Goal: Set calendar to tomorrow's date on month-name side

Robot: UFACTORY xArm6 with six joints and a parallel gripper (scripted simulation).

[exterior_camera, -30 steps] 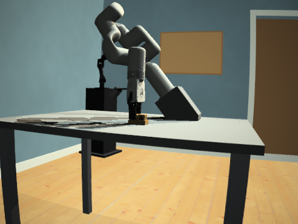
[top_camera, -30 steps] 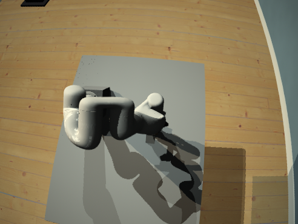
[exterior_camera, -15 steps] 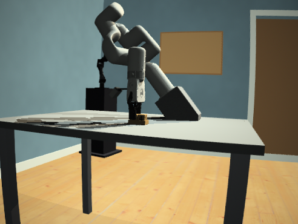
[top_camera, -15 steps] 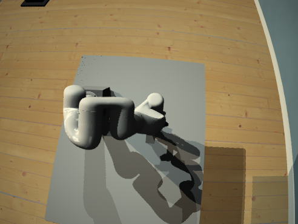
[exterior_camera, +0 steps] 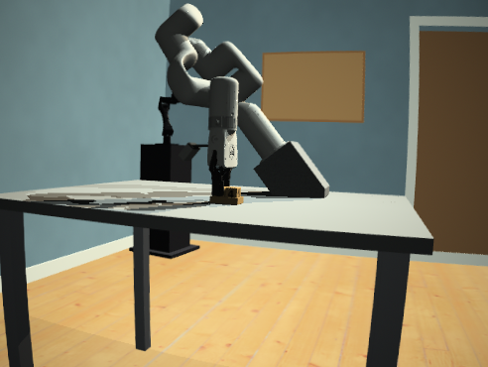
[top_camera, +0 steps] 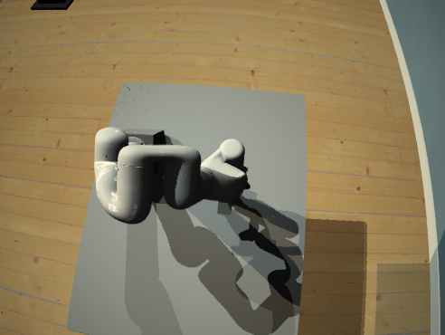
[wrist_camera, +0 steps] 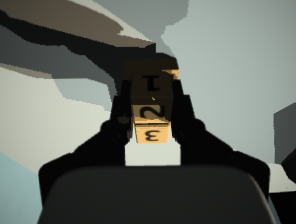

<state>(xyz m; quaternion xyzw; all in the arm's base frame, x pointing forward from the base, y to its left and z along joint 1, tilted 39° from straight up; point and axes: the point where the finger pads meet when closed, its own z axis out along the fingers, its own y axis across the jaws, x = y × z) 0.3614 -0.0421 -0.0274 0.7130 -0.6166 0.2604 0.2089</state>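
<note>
Now: hand 3 cm above the wooden calendar tray and 2 cm to the right of it. Also, from my hand: wooden number cube 1 cm below.
</note>
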